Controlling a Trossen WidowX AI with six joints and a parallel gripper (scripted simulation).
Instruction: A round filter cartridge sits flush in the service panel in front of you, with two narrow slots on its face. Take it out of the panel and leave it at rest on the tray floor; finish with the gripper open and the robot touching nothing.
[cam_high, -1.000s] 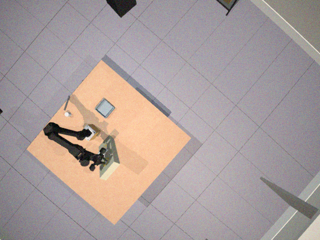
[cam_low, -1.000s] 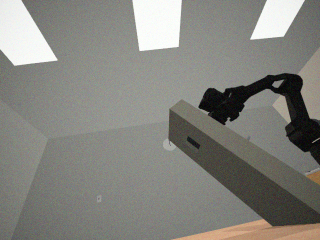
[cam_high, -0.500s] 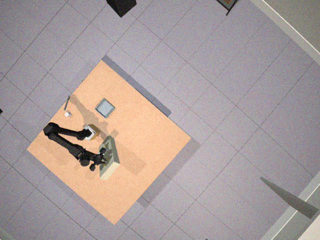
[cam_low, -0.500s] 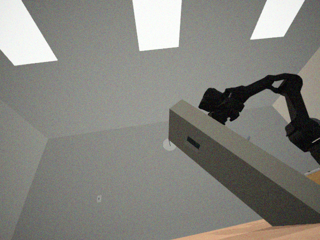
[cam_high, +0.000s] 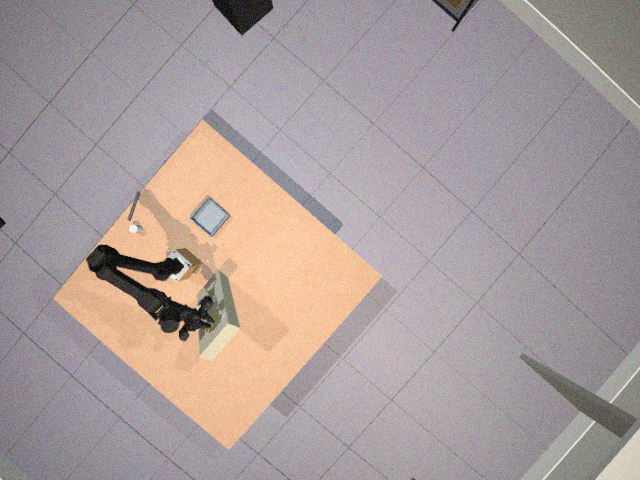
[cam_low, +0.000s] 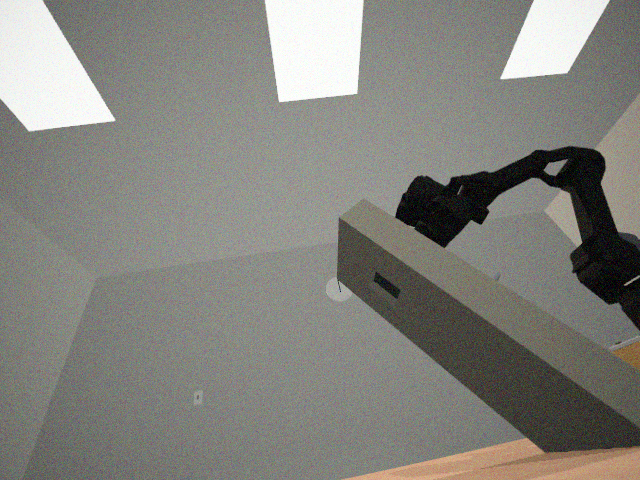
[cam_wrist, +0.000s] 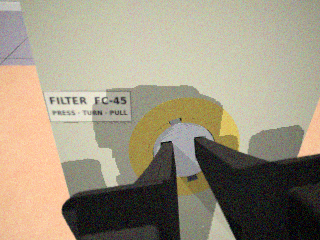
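My gripper tip is now 1 cm short of the round filter cartridge and 1 cm above it. From my gripper tip the other things lie so: light blue square tray (45 cm behind, 26 cm below, 22 cm to the left).
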